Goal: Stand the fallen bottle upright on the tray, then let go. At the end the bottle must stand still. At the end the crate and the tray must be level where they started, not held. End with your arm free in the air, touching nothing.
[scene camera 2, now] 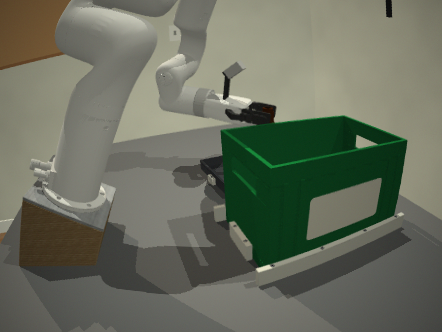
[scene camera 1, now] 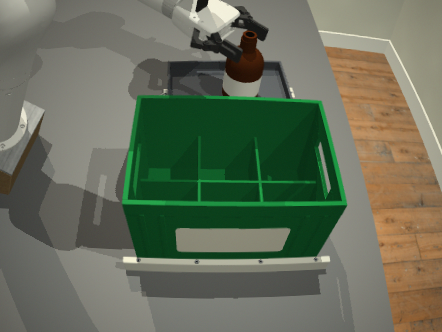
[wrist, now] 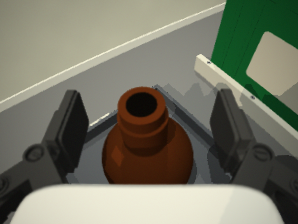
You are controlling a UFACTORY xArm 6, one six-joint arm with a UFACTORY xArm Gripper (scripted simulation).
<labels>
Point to a brown bottle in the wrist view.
146,147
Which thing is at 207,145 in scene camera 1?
A green crate.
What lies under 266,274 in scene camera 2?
A white base rail.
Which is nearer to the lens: the brown bottle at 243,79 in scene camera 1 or the dark grey tray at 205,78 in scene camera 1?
The brown bottle.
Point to a green crate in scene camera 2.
284,208
</labels>
